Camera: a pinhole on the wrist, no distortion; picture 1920 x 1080 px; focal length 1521.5 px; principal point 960.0 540.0 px. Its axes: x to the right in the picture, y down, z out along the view. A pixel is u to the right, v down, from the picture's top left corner.
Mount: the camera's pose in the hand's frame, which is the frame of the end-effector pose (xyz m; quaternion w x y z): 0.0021 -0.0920 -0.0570 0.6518 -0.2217 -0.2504 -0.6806
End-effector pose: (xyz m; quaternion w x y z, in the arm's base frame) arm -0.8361 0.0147 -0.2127 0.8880 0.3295 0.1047 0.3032
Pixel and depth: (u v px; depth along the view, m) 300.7 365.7 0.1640
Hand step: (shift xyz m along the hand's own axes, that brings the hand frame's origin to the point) -0.0170 0.0669 0.0247
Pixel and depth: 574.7 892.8 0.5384
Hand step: 0.1205 0.3499 0.2818
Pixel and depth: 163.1 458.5 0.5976
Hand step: -0.0283 0.5282 0.2086
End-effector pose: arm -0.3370 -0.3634 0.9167 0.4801 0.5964 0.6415 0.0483
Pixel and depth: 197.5 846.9 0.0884
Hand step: 0.0200 -0.0024 -0.0153
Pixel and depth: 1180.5 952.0 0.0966
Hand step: 0.0251 -0.0427 0.0281
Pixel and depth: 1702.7 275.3 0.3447
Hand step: -0.0750 -0.0040 0.3132
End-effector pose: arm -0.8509 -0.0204 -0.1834 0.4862 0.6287 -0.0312 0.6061
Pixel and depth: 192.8 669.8 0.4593
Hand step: 0.0419 0.3761 0.1561
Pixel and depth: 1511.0 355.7 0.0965
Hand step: -0.0138 -0.0581 0.0393
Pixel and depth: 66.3 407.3 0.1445
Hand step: -0.0096 0.0652 0.0012
